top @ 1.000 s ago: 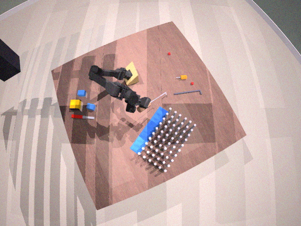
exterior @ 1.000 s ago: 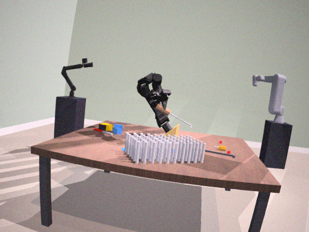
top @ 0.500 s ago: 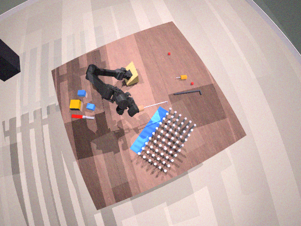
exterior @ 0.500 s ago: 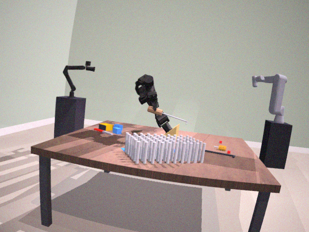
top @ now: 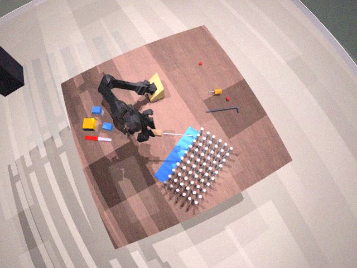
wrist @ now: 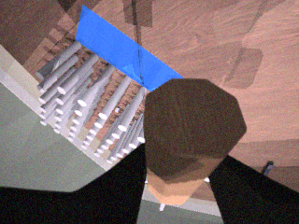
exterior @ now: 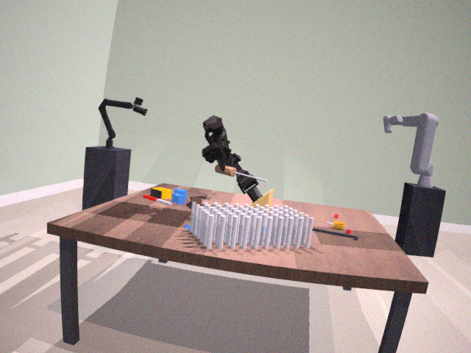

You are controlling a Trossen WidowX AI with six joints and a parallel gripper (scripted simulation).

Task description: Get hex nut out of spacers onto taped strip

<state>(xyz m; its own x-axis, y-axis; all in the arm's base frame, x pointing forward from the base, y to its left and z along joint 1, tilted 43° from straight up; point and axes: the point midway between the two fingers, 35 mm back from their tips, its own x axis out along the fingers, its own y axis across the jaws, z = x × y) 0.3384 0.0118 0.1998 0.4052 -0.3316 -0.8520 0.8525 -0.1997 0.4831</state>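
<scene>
My gripper tip is now 20 cm above the blue taped strip, 12 cm short of it and 8 cm to the right of it. From my gripper tip the other things lie so: yellow block: 38 cm to the right, 32 cm behind, 18 cm below; orange screwdriver: 50 cm to the left, 19 cm below, 15 cm behind.
</scene>
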